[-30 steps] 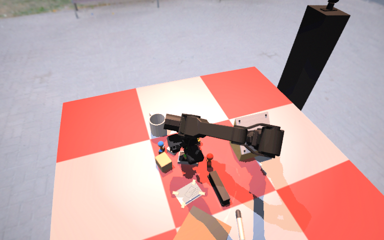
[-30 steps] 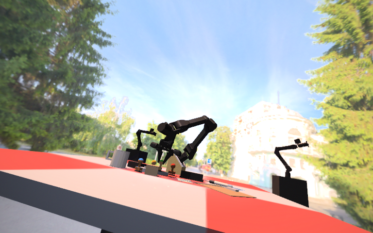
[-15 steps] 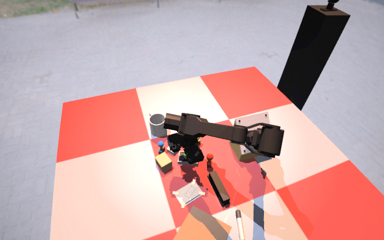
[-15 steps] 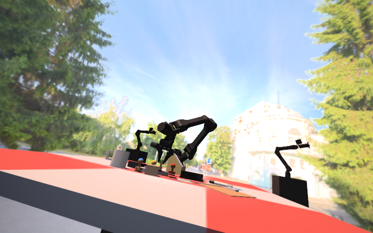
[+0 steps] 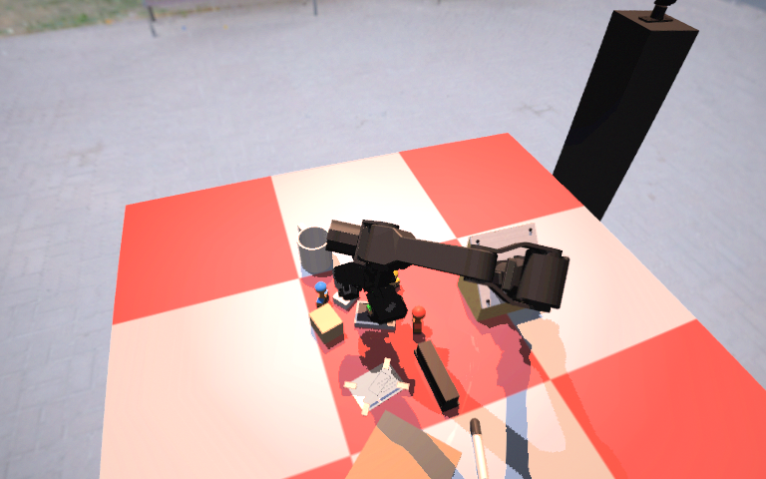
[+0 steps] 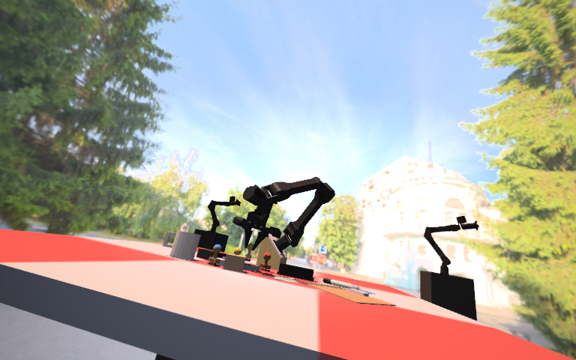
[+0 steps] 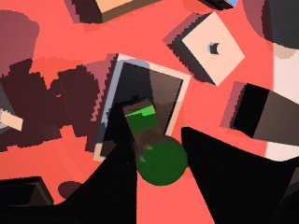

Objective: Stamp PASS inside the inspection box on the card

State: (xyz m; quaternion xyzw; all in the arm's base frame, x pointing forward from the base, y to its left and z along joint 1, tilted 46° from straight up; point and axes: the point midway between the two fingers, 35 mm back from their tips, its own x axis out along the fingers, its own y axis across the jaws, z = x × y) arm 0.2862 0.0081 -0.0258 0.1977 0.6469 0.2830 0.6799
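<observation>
My gripper tip is now 160 mm to the right of the card, 70 mm above it and 20 mm short of it. Round my gripper tip: red-knobbed stamp 90 mm behind, 50 mm below, 40 mm to the left; green-knobbed PASS stamp 20 mm below, 10 mm behind; ink pad 60 mm below, 10 mm behind.
</observation>
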